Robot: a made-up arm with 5 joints.
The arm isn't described. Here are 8 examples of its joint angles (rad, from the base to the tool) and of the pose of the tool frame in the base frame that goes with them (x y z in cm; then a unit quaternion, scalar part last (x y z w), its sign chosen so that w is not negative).
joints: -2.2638 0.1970 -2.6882 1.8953 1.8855
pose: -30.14 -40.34 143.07 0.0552 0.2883 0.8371 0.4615
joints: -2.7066 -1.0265 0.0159 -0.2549 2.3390
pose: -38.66 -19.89 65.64 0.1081 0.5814 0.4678 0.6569
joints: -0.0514 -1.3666 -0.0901 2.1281 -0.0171
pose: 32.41 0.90 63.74 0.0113 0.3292 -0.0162 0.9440
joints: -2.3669 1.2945 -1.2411 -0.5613 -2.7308
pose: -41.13 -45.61 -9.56 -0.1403 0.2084 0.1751 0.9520
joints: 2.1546 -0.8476 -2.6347 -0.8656 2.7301
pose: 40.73 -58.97 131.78 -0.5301 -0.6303 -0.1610 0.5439
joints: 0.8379 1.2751 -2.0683 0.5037 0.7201
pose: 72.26 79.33 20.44 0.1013 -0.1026 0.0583 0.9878
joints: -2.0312 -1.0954 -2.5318 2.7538 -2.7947
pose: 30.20 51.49 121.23 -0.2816 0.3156 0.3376 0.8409
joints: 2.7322 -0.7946 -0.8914 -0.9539 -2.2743
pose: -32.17 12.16 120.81 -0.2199 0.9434 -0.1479 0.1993
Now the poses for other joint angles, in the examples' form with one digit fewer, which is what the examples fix.
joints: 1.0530 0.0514 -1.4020 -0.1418 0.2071
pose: 42.1 73.8 102.6 0.400 -0.549 0.301 0.670
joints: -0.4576 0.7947 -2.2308 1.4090 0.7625
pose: 97.3 -45.2 73.0 0.002 -0.013 -0.573 0.820
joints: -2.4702 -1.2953 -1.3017 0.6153 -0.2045
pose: 11.9 3.2 144.0 -0.814 -0.194 -0.496 0.232
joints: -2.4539 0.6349 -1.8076 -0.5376 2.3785
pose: -74.4 -64.1 80.8 0.028 0.754 0.435 0.491
